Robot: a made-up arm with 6 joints.
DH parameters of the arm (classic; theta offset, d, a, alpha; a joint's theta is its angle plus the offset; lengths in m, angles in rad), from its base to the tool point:
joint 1: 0 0.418 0.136 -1.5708
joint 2: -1.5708 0 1.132 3.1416
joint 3: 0 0 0.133 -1.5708
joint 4: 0 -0.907 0 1.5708
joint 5: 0 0 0 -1.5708
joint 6: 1.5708 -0.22 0 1.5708
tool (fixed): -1.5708 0 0 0
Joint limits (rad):
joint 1: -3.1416..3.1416
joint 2: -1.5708..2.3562
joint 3: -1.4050..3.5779
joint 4: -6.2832..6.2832
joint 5: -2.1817..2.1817
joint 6: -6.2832..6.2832
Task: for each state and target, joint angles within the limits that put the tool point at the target. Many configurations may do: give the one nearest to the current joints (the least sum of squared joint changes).
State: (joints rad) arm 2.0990 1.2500 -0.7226 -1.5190 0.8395 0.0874
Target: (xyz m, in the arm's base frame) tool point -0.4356 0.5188 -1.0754
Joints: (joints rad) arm 2.4561 2.0361 -0.1288 -1.4197 0.6169 0.0874
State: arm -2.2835 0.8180 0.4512 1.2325 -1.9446 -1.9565
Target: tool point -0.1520 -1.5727 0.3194
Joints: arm -1.5550 1.0376 0.0156 1.0872 -2.0042 -1.9565
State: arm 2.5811 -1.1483 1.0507 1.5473 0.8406 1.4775
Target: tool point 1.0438 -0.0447 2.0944
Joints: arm 3.1416 -1.0496 0.5794 1.5698 0.2046 1.4775
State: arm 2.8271 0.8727 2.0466 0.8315 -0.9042 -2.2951
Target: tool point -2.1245 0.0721 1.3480
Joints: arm 3.1416 1.2516 1.7976 0.5553 -0.6710 -2.2951
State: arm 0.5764 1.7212 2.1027 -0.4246 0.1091 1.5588
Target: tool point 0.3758 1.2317 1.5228
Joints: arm 1.2897 1.5977 2.9910 -0.3847 0.2361 1.5588
